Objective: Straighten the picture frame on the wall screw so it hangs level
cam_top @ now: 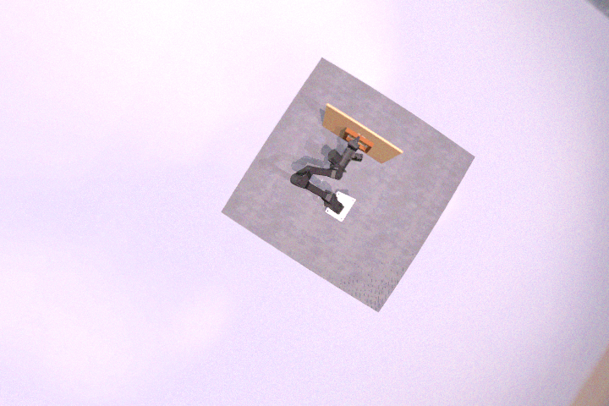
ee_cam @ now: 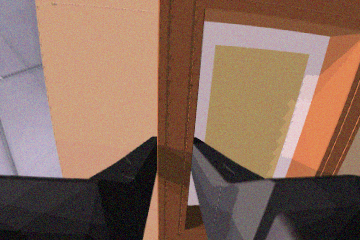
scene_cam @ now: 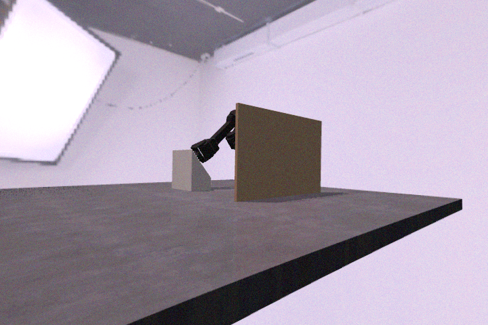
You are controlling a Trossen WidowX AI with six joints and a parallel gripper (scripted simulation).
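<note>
The picture frame lies 5 cm below my gripper tip, 1 cm to the right of it and 1 cm ahead of it. Round my gripper tip: wall board (6 cm below, 2 cm ahead).
</note>
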